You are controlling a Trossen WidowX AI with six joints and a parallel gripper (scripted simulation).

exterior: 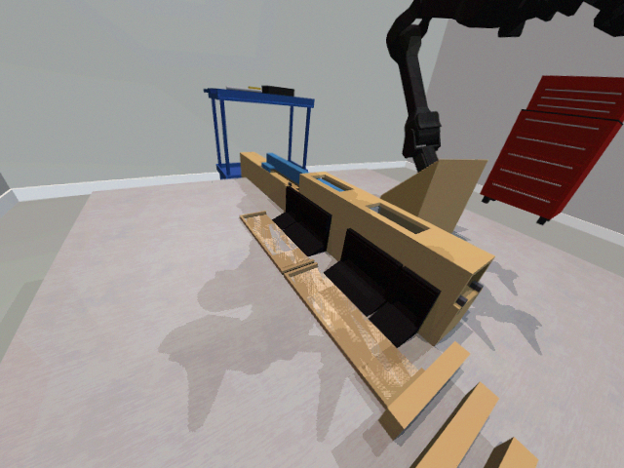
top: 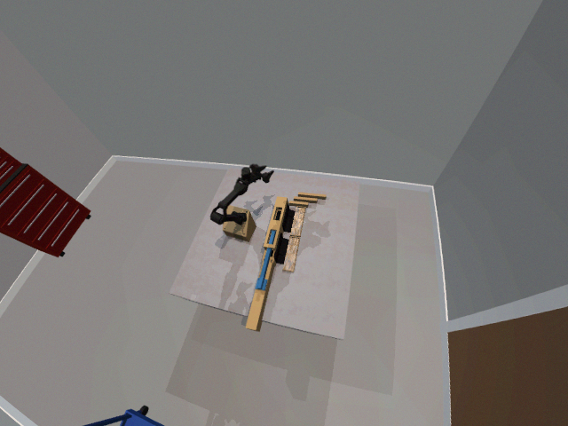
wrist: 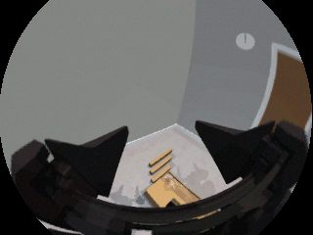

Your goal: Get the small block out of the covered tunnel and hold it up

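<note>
My gripper tip is now 450 mm to the left of the tan covered tunnel, 420 mm above it and 80 mm short of it.
</note>
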